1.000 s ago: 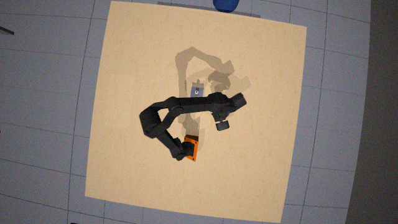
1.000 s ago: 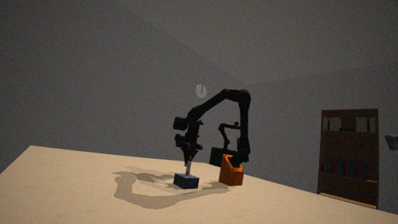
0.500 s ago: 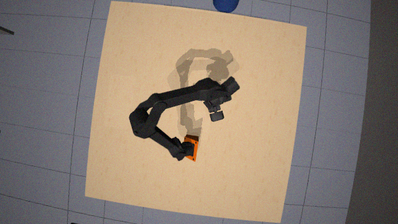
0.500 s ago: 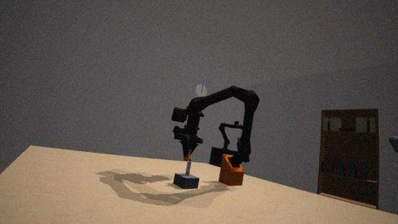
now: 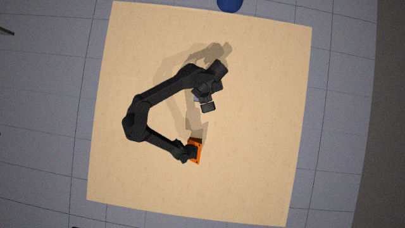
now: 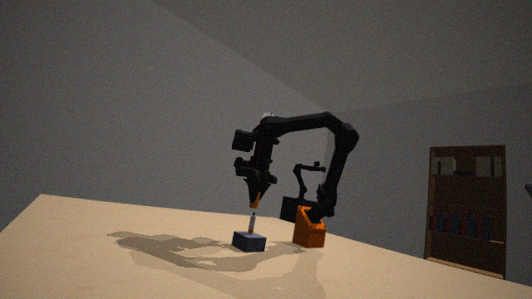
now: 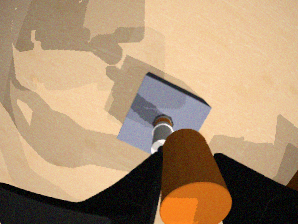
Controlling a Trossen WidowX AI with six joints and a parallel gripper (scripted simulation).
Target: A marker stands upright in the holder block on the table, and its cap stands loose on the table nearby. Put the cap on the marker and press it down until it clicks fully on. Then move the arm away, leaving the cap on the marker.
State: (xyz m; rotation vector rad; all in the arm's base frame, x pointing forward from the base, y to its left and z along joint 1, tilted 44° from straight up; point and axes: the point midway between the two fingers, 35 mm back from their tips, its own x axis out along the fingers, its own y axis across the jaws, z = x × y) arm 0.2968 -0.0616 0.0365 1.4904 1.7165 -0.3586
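The holder block lies 10 mm ahead of my gripper tip, 20 mm to the left of it and 110 mm below it. From my gripper tip the other things lie so: orange cap (10 mm above).
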